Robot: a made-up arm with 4 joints. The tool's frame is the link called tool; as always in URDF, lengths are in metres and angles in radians. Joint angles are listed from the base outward. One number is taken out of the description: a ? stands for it. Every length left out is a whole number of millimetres.
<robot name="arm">
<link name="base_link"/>
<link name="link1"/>
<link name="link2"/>
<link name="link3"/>
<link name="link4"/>
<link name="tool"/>
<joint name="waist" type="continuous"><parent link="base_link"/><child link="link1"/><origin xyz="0 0 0.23"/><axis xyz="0 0 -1"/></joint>
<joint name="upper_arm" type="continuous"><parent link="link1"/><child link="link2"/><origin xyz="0.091 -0.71 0"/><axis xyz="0 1 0"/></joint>
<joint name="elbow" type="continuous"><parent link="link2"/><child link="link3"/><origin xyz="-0.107 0 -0.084"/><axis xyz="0 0 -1"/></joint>
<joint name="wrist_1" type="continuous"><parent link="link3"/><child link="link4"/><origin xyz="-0.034 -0.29 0"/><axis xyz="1 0 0"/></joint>
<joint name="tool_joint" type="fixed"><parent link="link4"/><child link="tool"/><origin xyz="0 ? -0.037"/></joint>
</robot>
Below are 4 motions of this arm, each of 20 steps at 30 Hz.
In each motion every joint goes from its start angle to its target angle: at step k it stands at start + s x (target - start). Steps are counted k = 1, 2, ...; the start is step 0. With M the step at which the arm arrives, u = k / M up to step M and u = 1 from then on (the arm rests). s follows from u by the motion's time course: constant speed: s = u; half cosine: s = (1 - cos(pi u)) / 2; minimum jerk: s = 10 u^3 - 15 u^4 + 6 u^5.
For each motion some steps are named. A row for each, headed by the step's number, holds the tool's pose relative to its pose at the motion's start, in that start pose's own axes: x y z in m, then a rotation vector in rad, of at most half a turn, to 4 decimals.
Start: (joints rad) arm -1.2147 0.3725 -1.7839 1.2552
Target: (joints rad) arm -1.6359 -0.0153 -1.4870 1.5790
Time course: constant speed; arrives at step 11
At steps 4, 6, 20:
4: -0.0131 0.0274 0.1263 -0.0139 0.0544 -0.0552
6: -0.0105 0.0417 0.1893 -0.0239 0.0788 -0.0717
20: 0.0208 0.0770 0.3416 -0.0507 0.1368 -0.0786

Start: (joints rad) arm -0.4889 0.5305 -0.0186 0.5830
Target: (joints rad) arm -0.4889 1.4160 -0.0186 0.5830
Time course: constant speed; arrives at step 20
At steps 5, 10, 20:
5: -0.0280 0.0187 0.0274 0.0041 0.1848 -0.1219
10: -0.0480 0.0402 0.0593 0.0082 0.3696 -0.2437
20: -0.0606 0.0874 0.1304 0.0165 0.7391 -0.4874

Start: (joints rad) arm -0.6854 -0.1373 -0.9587 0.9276
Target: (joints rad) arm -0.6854 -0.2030 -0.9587 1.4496
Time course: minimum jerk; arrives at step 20
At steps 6, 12, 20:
6: 0.0009 0.0035 -0.0024 0.0764 -0.0035 0.0051
12: 0.0036 0.0164 -0.0084 0.3196 -0.0116 0.0231
20: 0.0051 0.0255 -0.0106 0.4682 -0.0142 0.0353

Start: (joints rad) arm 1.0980 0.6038 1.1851 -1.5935
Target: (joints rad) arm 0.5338 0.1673 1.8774 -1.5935
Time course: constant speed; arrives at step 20
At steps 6, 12, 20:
6: 0.0149 -0.0187 0.1031 0.1013 0.0645 -0.1182
12: 0.0200 -0.0305 0.2187 0.2272 0.1145 -0.1949
20: 0.0041 -0.0434 0.3880 0.4115 0.1577 -0.2244

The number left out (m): -0.05
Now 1 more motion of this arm.
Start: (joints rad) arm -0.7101 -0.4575 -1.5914 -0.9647
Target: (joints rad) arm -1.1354 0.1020 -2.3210 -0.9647
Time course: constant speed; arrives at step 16
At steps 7, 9, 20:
7: 0.1819 0.0445 -0.1170 0.2312 -0.4656 0.1949
9: 0.2335 0.0602 -0.1317 0.2937 -0.6035 0.2462
20: 0.3885 0.1099 -0.1254 0.5057 -1.0978 0.4063

